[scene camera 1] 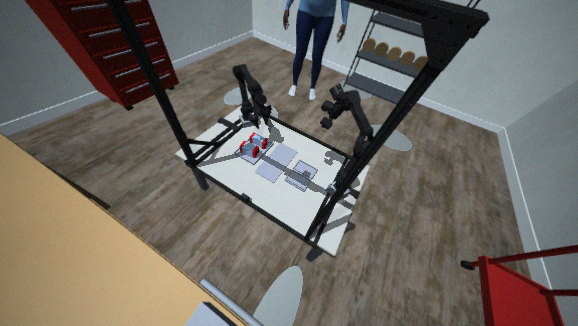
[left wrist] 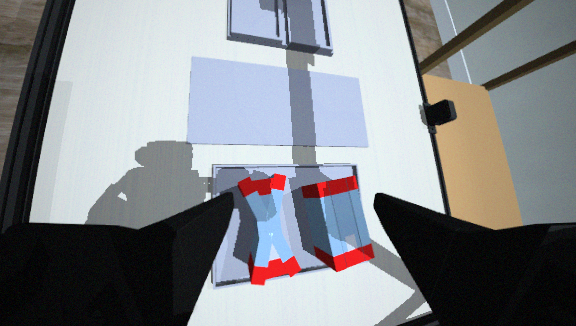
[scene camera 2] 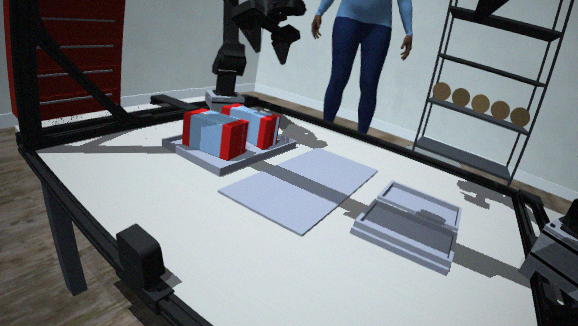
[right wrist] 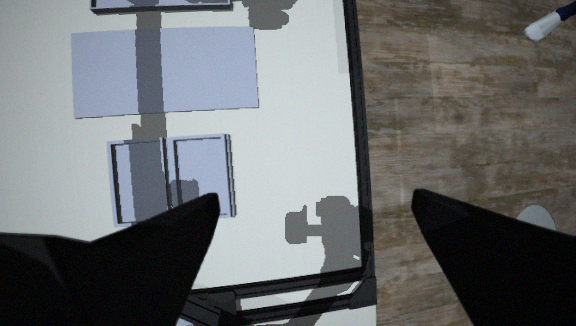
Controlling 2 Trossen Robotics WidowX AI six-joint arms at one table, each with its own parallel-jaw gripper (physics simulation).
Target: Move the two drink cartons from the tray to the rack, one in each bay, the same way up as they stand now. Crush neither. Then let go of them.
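Where they show: left gripper, fingertip midpoint: (scene camera 1: 262, 127) (left wrist: 304, 199) (scene camera 2: 271, 58); right gripper, fingertip midpoint: (scene camera 2: 477, 20) (right wrist: 314, 200); left arm's base at its link origin: (scene camera 1: 246, 117) (scene camera 2: 224, 93).
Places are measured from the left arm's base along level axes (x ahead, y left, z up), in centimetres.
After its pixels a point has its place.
Two red-ended, light-blue cartons stand apart on the tray (scene camera 1: 240, 154) @(x 31.2, y -16.3, z -5.0 cm) (scene camera 2: 200, 162) @(x 39.1, y -13.5, z -4.7 cm) (left wrist: 226, 272) @(x 17.3, y 0.9, z -5.0 cm). The nearer carton (scene camera 1: 249, 149) @(x 34.5, y -10.4, z 1.8 cm) (scene camera 2: 212, 135) @(x 35.2, y -10.7, z -0.9 cm) (left wrist: 345, 220) @(x 31.7, y -9.4, z 1.8 cm) has straight sides. The farther carton (scene camera 1: 258, 140) @(x 27.3, y -0.8, z 0.3 cm) (scene camera 2: 255, 127) @(x 29.7, y 0.1, z -0.9 cm), at left in the left wrist view (left wrist: 270, 230) @(x 25.8, y -0.4, z 1.8 cm), looks pinched in at its middle. My left gripper (scene camera 1: 260, 121) @(x 29.1, y 1.5, z 14.5 cm) (scene camera 2: 270, 56) @(x 29.1, y 1.5, z 14.5 cm) (left wrist: 304, 199) @(x 29.1, y 1.5, z 14.5 cm) is open, above and behind the cartons, touching neither. The rack (scene camera 2: 400, 250) @(x 70.0, y 8.1, z -4.7 cm) (right wrist: 112, 185) @(x 69.3, y 8.9, z -3.6 cm) has two bays, both empty. My right gripper (scene camera 1: 324, 114) @(x 54.2, y 31.9, z 31.4 cm) (right wrist: 314, 200) @(x 54.2, y 31.9, z 31.4 cm) is open and empty, high over the table's back edge.
A thin flat plate (scene camera 1: 276, 162) (scene camera 2: 300, 190) (left wrist: 240, 105) (right wrist: 210, 70) lies between tray and rack. A black frame borders the table, with a small black block (scene camera 2: 140, 255) @(x 68.7, y -24.9, z -0.5 cm) on its front rail. A person (scene camera 1: 312, 40) (scene camera 2: 357, 60) stands behind the table.
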